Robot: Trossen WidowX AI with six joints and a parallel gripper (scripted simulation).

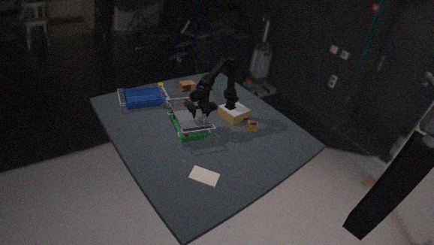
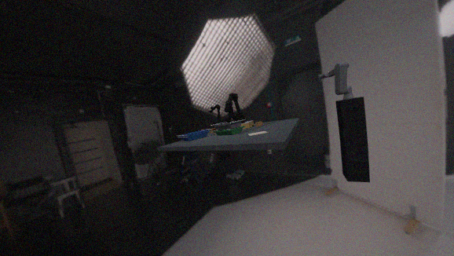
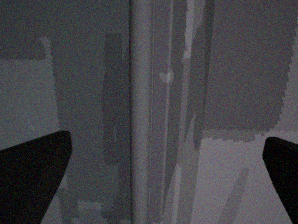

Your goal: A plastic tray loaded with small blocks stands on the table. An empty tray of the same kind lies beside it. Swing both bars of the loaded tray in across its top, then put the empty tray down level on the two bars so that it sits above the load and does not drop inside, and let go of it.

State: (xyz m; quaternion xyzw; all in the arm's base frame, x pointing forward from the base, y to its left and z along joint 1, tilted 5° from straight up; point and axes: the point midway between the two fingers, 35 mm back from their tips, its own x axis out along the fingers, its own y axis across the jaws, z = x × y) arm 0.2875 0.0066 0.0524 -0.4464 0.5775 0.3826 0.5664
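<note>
The grey tray lies 8 cm ahead of my gripper tip, 3 cm to the right of it and 3 cm above it. The rest, counted from my gripper tip: white card: 34 cm to the left, 25 cm ahead, 8 cm below; small tan box: 31 cm behind, 21 cm to the left, 6 cm below.
</note>
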